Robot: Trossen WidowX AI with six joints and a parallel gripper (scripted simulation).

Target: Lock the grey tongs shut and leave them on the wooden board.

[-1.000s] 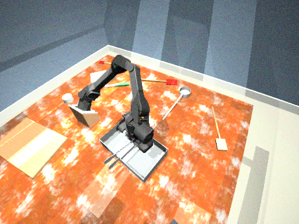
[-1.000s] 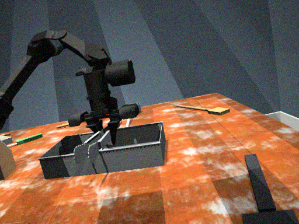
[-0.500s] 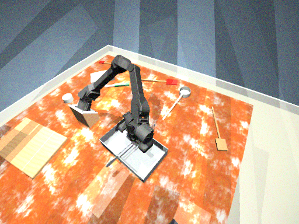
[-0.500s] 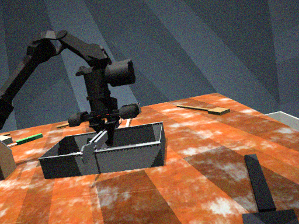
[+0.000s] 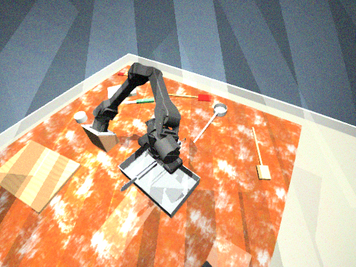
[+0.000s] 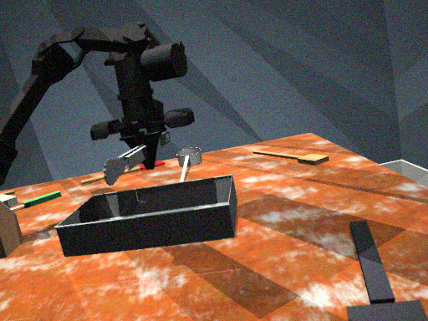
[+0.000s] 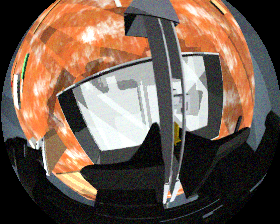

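Now: the wooden board 550 mm behind my gripper tip, 260 mm to the right of it and 100 mm below it. From my gripper tip the other things lie so: grey roasting tin 80 mm below, 20 mm to the right, 10 mm behind; then green-handled tool 390 mm behind, 360 mm to the left, 100 mm below; then red-headed spatula 550 mm to the left, 100 mm below, 100 mm behind.
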